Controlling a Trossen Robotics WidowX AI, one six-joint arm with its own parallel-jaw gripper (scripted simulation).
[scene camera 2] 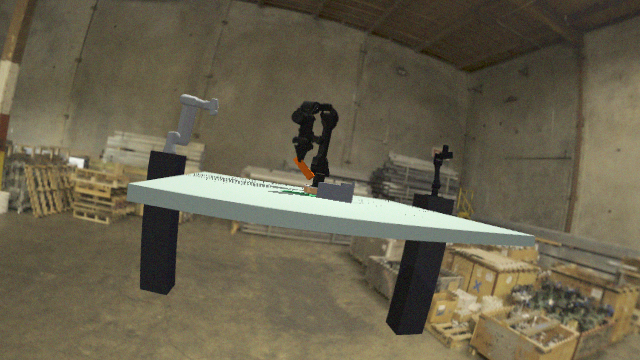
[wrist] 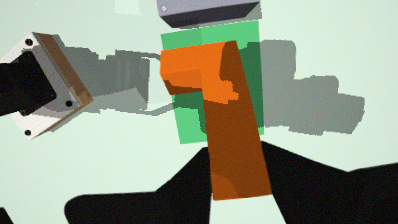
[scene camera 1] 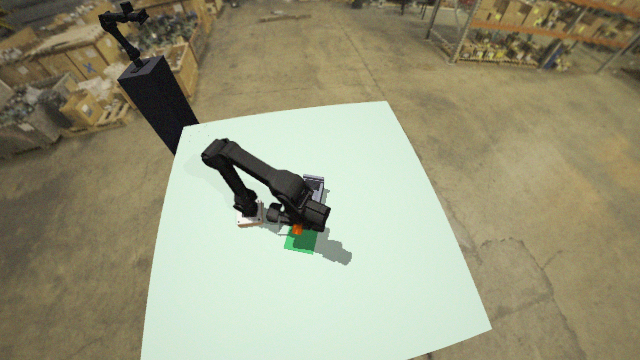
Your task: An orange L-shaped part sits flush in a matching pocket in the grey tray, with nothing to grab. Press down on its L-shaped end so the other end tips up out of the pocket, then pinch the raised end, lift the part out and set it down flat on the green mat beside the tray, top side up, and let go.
Labels:
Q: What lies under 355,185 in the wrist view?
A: My gripper.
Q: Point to an orange L-shaped part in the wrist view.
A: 237,167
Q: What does my gripper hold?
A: An orange L-shaped part.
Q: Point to a green mat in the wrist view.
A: At 246,34

